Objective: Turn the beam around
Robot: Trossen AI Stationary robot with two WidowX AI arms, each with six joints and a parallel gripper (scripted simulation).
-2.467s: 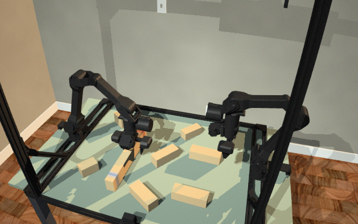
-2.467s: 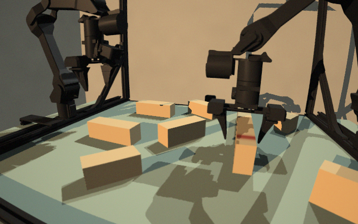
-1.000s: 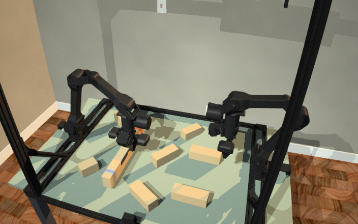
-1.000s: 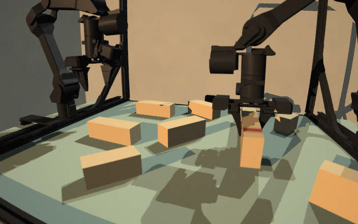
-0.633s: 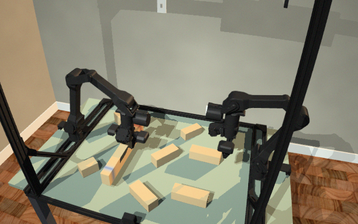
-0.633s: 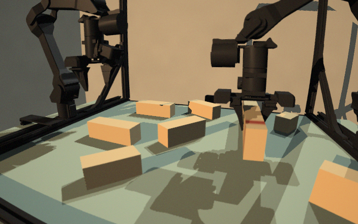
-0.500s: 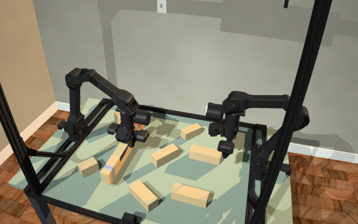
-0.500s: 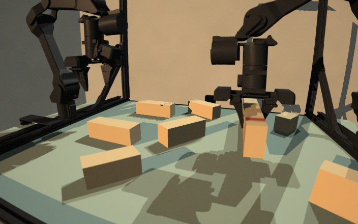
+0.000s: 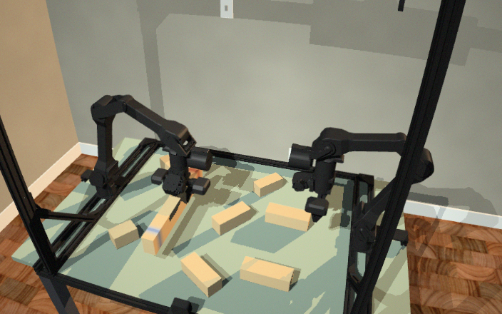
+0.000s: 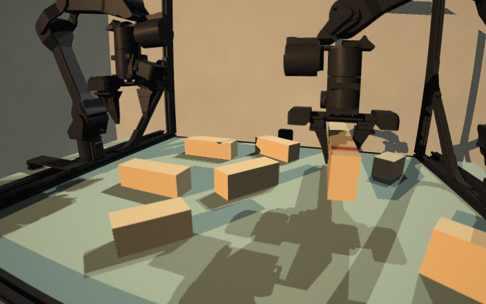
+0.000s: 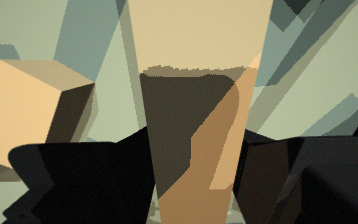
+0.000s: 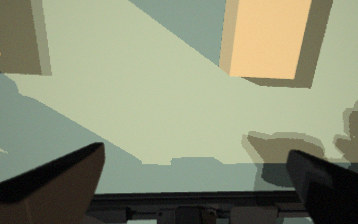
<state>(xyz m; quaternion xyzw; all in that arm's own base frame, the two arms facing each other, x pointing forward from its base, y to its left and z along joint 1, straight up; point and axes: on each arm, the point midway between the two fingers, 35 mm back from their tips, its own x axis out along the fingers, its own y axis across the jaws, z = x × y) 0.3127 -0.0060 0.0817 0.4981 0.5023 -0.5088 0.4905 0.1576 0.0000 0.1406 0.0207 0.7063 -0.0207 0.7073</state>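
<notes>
My left gripper is now 5 cm past the beam and 1 cm above it.
</notes>
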